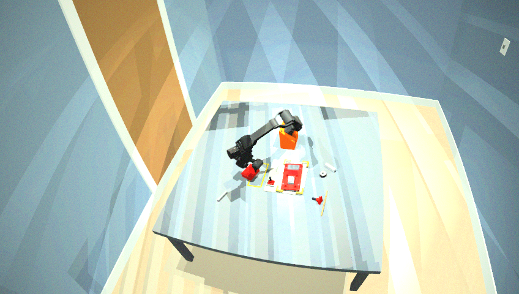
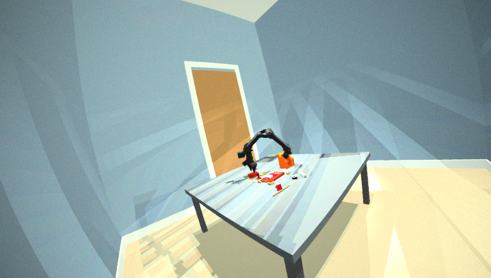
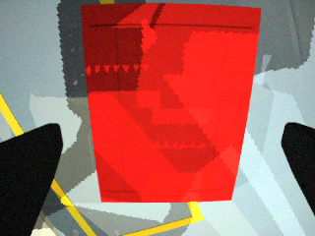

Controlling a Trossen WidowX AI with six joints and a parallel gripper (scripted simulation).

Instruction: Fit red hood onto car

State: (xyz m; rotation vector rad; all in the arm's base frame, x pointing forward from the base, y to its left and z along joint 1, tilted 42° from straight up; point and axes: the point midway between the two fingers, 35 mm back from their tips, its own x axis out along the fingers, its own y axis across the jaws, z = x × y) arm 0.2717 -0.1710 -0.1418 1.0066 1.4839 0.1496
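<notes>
Now: the red hood 20 mm below my gripper tip. From my gripper tip the other things lie so: wooden stick: 220 mm ahead, 450 mm to the left, 40 mm below; black wheel: 20 mm ahead, 440 mm to the left, 30 mm below.
</notes>
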